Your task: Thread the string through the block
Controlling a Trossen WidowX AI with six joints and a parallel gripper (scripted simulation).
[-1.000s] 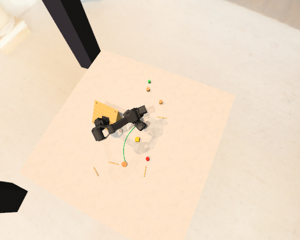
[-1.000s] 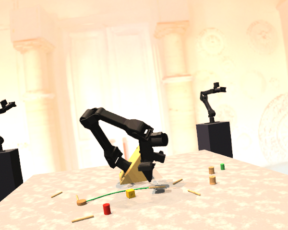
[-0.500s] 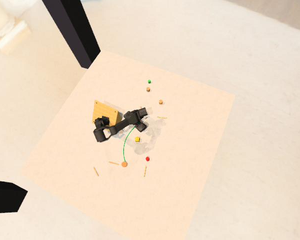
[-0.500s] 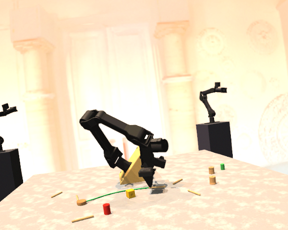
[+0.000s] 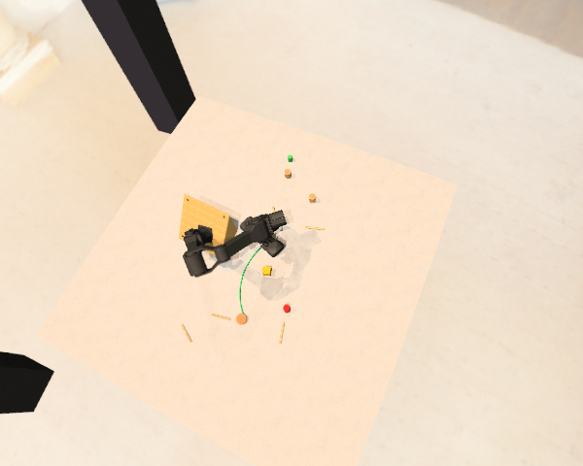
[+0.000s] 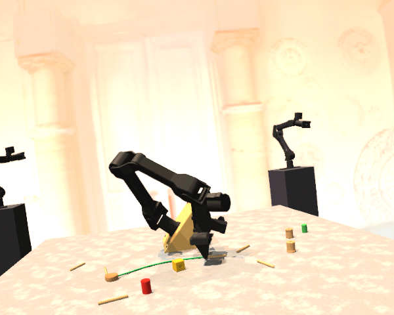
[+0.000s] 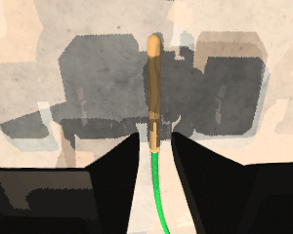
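The yellow block is 10 cm to the right of my gripper tip, 6 cm ahead of it and 1 cm above it. The rest, counted from my gripper tip: red cylinder 22 cm to the right, 18 cm ahead, 2 cm above; then round wooden button 31 cm to the right, 3 cm ahead, 1 cm above; then thin wooden stick 1 cm to the left.
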